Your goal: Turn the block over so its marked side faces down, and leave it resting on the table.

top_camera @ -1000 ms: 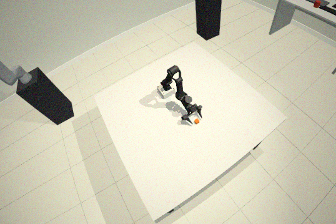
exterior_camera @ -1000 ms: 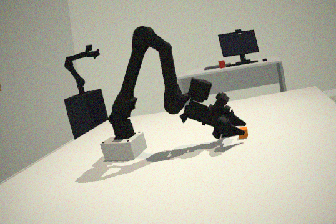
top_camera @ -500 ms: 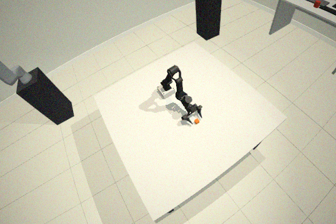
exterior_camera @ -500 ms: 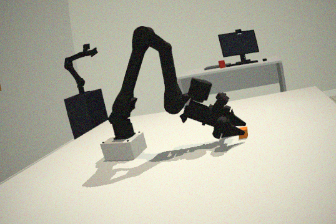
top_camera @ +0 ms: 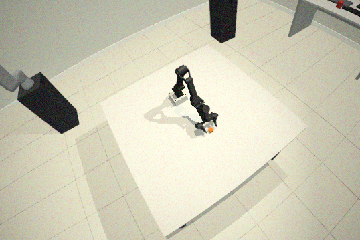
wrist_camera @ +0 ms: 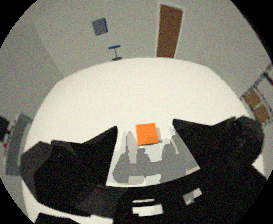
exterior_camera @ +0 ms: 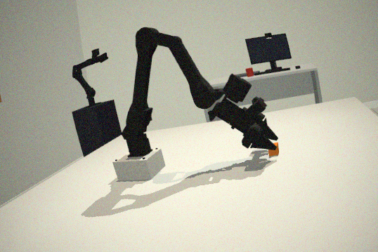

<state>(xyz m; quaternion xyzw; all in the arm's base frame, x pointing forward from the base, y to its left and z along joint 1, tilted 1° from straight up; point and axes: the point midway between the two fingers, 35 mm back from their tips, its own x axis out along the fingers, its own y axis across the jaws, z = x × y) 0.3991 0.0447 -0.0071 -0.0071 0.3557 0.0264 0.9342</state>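
Right now the block is 2 cm behind my gripper tip and 2 cm below it.
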